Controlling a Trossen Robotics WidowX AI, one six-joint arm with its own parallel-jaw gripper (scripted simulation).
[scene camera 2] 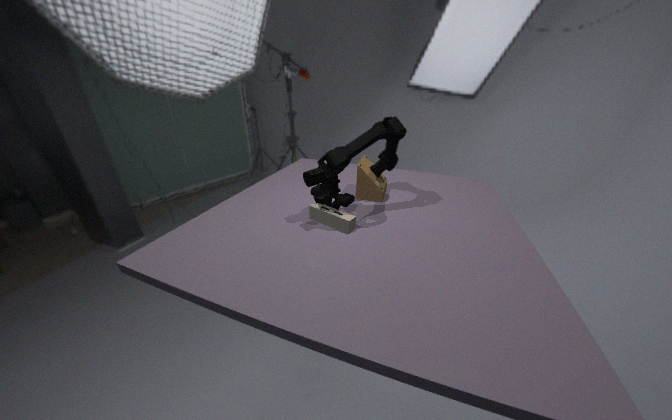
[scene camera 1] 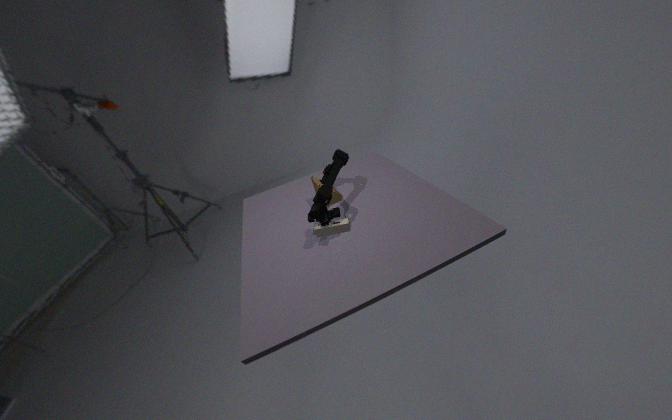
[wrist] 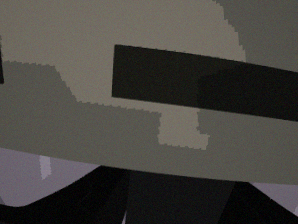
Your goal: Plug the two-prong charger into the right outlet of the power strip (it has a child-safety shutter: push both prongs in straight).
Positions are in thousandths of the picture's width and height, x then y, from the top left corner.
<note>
I see my gripper (scene camera 2: 496,506) and a power strip top (wrist: 216,489).
My gripper also shows in the wrist view (wrist: 572,730).
</note>
